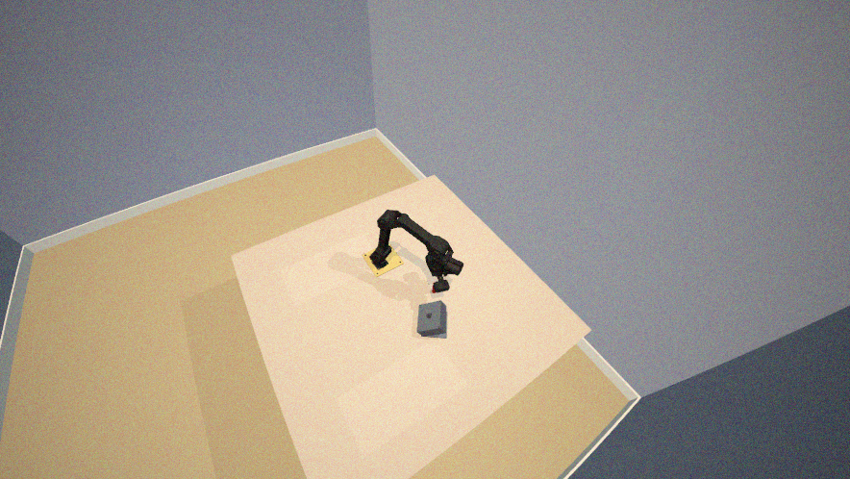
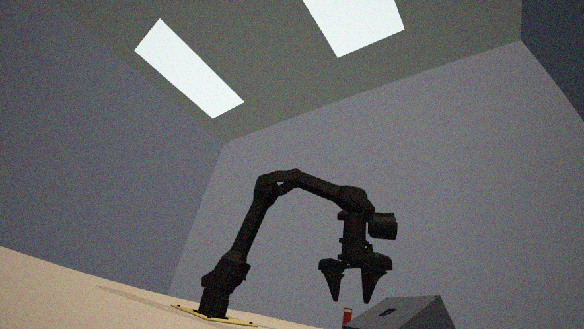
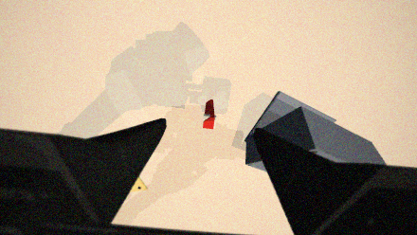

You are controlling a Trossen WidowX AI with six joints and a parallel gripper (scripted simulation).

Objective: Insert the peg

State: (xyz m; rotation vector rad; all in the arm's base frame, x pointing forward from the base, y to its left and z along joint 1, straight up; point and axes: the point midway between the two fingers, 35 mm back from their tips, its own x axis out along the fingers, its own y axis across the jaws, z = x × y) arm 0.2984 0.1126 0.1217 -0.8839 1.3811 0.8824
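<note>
Right now my gripper tip is 4 cm above the red square peg. Round my gripper tip: grey sloped panel 12 cm ahead, 11 cm to the right, 4 cm below.
</note>
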